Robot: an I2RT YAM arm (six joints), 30 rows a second.
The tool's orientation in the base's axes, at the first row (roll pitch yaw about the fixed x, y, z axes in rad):
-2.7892, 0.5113, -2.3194
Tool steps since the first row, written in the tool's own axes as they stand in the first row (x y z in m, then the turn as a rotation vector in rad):
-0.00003, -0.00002, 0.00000, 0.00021, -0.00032, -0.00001
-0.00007, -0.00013, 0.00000, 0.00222, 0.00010, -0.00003
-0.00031, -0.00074, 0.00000, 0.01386, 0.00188, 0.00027
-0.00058, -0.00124, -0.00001, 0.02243, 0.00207, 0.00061
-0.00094, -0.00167, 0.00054, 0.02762, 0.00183, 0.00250
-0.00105, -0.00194, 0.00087, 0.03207, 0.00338, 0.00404
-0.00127, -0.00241, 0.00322, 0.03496, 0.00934, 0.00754
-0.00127, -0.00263, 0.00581, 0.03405, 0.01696, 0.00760
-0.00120, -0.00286, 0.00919, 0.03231, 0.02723, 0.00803
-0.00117, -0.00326, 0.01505, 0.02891, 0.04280, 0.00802
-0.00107, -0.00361, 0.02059, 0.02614, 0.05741, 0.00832
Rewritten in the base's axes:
0.00003, 0.00000, 0.00002, 0.00005, -0.00038, 0.00000
0.00012, -0.00005, 0.00007, -0.00139, -0.00135, -0.00109
0.00061, -0.00037, 0.00037, -0.00915, -0.00739, -0.00757
0.00105, -0.00058, 0.00067, -0.01415, -0.01269, -0.01210
0.00182, -0.00062, 0.00052, -0.01603, -0.01600, -0.01611
0.00223, -0.00072, 0.00039, -0.01869, -0.01750, -0.02002
0.00395, -0.00070, -0.00129, -0.02184, -0.01445, -0.02609
0.00555, -0.00060, -0.00334, -0.02563, -0.00805, -0.02799
0.00755, -0.00048, -0.00607, -0.03023, 0.00093, -0.03058
0.01107, -0.00021, -0.01076, -0.03714, 0.01498, -0.03359
0.01434, 0.00002, -0.01524, -0.04369, 0.02792, -0.03688

